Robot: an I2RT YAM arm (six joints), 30 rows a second.
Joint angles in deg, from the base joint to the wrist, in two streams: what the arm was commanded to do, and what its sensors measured. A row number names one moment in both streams.
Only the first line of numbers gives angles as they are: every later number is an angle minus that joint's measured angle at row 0.
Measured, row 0:
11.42 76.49 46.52 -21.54 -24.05 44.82
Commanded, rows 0 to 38:
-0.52 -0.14 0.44 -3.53 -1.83 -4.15
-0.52 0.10 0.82 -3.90 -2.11 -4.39
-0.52 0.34 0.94 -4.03 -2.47 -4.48
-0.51 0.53 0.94 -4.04 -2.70 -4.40
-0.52 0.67 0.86 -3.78 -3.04 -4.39
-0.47 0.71 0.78 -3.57 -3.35 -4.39
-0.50 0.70 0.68 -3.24 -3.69 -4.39
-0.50 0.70 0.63 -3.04 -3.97 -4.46
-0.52 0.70 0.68 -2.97 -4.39 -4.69
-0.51 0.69 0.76 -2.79 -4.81 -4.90
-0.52 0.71 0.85 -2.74 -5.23 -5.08
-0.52 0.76 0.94 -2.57 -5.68 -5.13
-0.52 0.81 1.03 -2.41 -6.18 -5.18
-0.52 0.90 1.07 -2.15 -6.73 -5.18
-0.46 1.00 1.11 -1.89 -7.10 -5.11
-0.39 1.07 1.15 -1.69 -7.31 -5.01
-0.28 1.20 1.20 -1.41 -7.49 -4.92
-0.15 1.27 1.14 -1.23 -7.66 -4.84
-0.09 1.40 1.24 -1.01 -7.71 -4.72
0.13 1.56 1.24 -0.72 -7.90 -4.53
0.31 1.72 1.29 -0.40 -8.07 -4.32
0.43 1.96 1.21 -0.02 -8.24 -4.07
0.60 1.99 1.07 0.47 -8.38 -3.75
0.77 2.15 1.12 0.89 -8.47 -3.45
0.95 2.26 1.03 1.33 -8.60 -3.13
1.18 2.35 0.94 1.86 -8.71 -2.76
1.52 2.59 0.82 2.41 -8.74 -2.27
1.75 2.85 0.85 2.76 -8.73 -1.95
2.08 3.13 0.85 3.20 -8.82 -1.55
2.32 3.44 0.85 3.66 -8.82 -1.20
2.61 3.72 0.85 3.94 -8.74 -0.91
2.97 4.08 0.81 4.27 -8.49 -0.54
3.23 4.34 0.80 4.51 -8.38 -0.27
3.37 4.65 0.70 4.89 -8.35 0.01
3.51 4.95 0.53 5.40 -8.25 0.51
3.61 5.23 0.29 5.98 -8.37 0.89
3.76 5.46 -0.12 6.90 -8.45 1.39
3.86 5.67 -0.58 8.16 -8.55 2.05
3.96 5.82 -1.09 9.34 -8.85 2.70
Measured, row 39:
3.58 5.07 -0.06 5.64 -8.75 0.37
